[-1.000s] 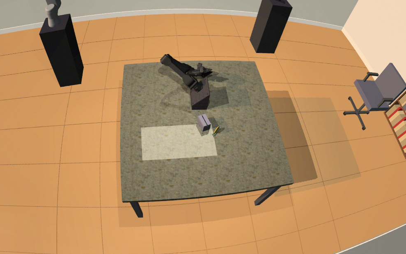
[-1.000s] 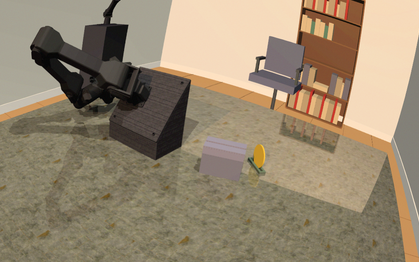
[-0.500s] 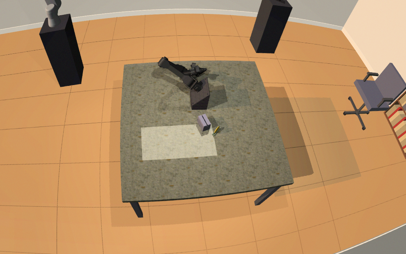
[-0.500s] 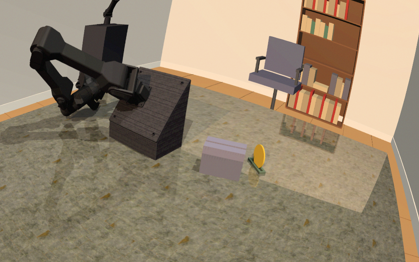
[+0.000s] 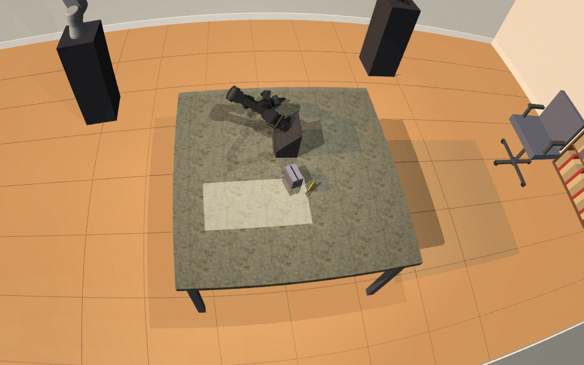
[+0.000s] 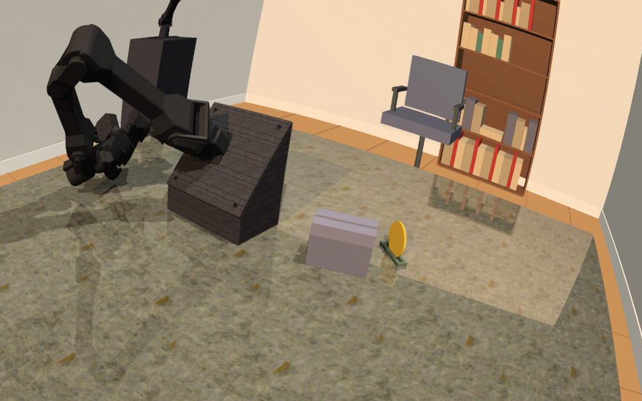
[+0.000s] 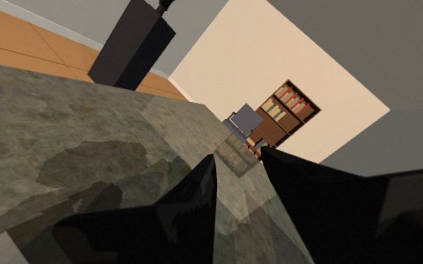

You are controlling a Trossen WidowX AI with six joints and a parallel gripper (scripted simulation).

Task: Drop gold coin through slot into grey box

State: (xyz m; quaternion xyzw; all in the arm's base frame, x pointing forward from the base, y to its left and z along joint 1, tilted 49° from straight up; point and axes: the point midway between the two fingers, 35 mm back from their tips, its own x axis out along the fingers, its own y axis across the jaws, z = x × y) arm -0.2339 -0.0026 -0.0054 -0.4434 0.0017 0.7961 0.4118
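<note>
The gold coin is 59 cm ahead of my gripper tip, 5 cm to the left of it and 7 cm below it.
</note>
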